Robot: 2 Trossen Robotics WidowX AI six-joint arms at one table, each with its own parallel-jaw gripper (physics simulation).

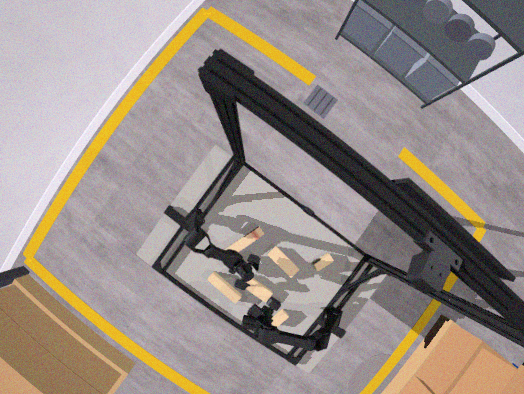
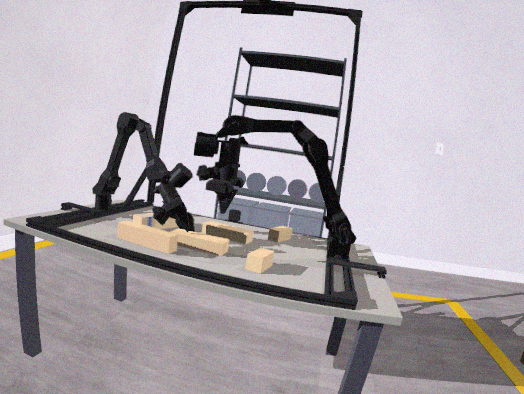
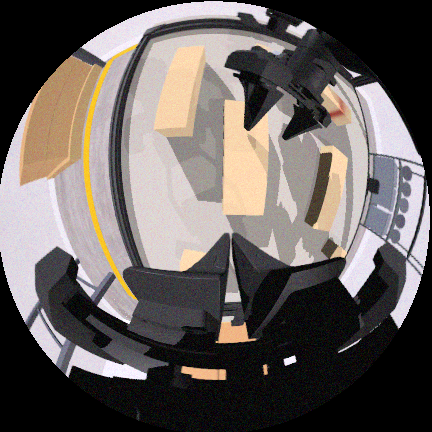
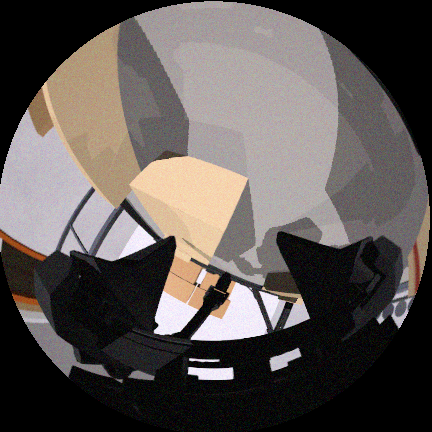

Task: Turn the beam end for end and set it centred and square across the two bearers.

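Pixels of known places: left gripper, between the fingertips: (image 1: 264,308) (image 2: 222,213) (image 3: 229,237); right gripper, between the fingertips: (image 1: 253,278) (image 3: 267,133) (image 4: 227,239); left arm's base, origin of its link: (image 1: 331,312) (image 2: 338,257) (image 4: 225,276); right arm's base, origin of its link: (image 1: 196,215) (image 2: 102,209).
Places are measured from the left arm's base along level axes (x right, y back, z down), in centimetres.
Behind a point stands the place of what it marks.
The beam (image 1: 242,242) {y -64.0, x 3.5, z -3.1 cm} (image 2: 141,220) {y -65.9, x -10.5, z -2.0 cm} (image 3: 344,113) {y -58.8, x 11.0, z -3.1 cm} lies flat, with a red band near one end and a blue band partly showing farther along; the right arm hides part of it. Long plain blocks stand on the table: one (image 1: 224,287) {y -57.3, x -21.6, z -3.1 cm} (image 2: 145,237) {y -55.8, x -24.8, z -1.0 cm} (image 3: 181,90) {y -53.4, x -21.8, z -3.1 cm}, a middle one (image 1: 261,291) {y -40.1, x -12.1, z -1.9 cm} (image 2: 207,242) {y -39.4, x -15.9, z -1.2 cm} (image 3: 245,175) {y -40.3, x -12.8, z -1.9 cm} (image 4: 195,187) {y -52.0, x -11.7, z -0.4 cm} and a third (image 1: 283,261) {y -40.6, x 7.9, z -1.9 cm} (image 2: 226,234) {y -39.4, x 4.1, z 0.1 cm} (image 3: 336,192) {y -39.8, x 8.3, z -1.9 cm}. I cannot tell which are the bearers. My left gripper (image 2: 225,209) {y -35.8, x -15.9, z -10.7 cm} (image 3: 229,237) {y -35.8, x -15.9, z -10.7 cm} is shut and empty, above the table. My right gripper (image 3: 267,133) {y -47.4, x -8.9, z -0.5 cm} (image 4: 227,239) {y -47.4, x -8.9, z -0.5 cm} is open and empty, low between the beam and the middle block.
Two short blocks stand nearby: one (image 1: 280,317) {y -23.0, x -17.9, z -2.5 cm} (image 2: 259,260) {y -21.9, x -24.1, z -1.6 cm} (image 3: 191,259) {y -25.0, x -21.4, z -1.1 cm} near the left gripper, another (image 1: 325,261) {y -22.3, x 21.0, z -2.5 cm} (image 2: 281,234) {y -21.6, x 16.1, z -1.0 cm} beyond the third long block. A black frame (image 2: 200,272) {y -33.0, x -37.9, z 0.1 cm} runs along the table edges. Both arms reach inward, with their grippers close together.
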